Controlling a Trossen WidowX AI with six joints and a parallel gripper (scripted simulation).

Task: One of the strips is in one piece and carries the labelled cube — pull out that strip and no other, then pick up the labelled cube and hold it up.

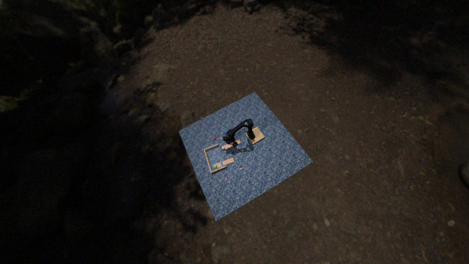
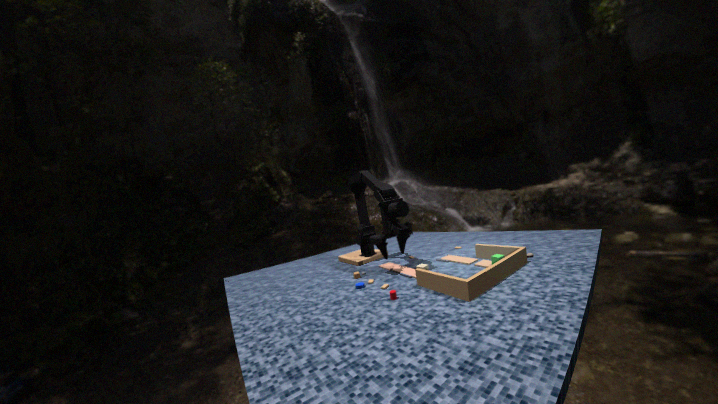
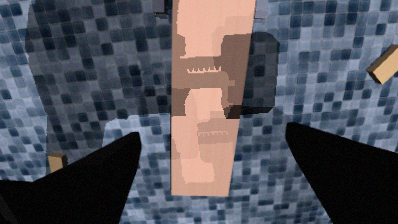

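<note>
Now: the pale pink strip 50 mm below my gripper tip, 30 mm ahead of it and 10 mm to the right of it. Also, from my gripper tip: red block (220 mm to the right, 160 mm ahead, 40 mm below); then blue piece (200 mm to the right, 50 mm below).
</note>
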